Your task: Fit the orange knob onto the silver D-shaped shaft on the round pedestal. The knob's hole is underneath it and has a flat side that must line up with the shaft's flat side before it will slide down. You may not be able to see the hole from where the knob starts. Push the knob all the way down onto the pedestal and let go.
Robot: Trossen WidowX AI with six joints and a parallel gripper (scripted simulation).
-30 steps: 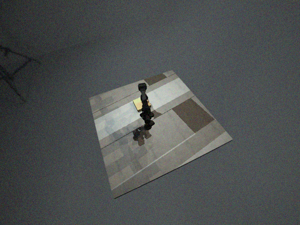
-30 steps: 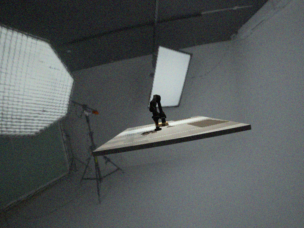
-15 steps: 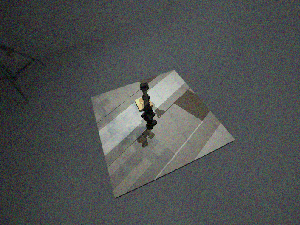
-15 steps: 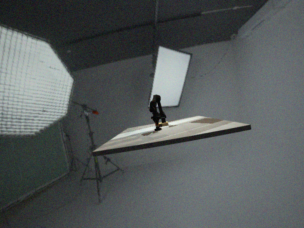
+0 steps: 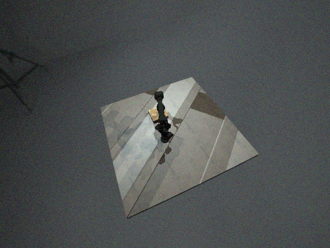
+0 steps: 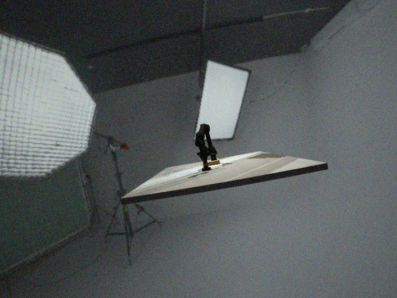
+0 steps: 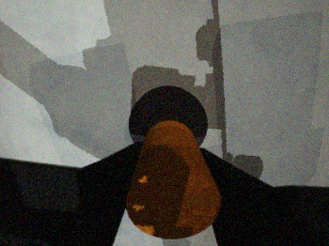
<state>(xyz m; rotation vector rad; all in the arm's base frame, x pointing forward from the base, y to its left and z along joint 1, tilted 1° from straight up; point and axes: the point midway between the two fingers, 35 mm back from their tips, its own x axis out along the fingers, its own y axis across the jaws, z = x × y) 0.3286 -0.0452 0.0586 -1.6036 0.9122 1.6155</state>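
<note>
My gripper tip is now 3 cm below the orange knob. From my gripper tip the other things lie so: dark round pedestal (4 cm below).
</note>
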